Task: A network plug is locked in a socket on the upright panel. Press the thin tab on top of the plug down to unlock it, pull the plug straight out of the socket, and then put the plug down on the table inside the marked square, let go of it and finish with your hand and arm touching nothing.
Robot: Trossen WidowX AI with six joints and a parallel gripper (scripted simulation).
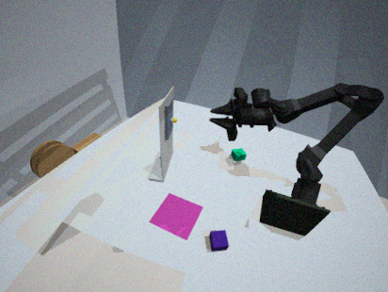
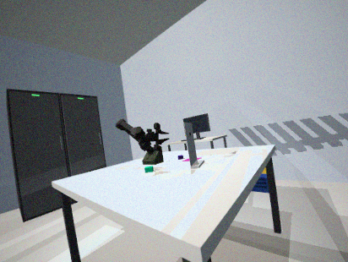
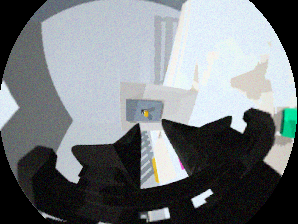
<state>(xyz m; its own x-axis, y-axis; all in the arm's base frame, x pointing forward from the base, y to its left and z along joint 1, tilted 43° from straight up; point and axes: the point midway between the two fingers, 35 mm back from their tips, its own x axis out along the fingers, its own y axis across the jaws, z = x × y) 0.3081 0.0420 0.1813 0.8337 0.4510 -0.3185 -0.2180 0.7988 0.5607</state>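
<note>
The network plug is 90 mm ahead of my gripper tip, 80 mm to the left of it and 10 mm below it. The rest, counted from my gripper tip: grey upright panel: 110 mm ahead, 90 mm to the left, 90 mm below; green block: 100 mm behind, 130 mm to the right, 200 mm below; magenta marked square: 50 mm behind, 240 mm to the left, 210 mm below.
</note>
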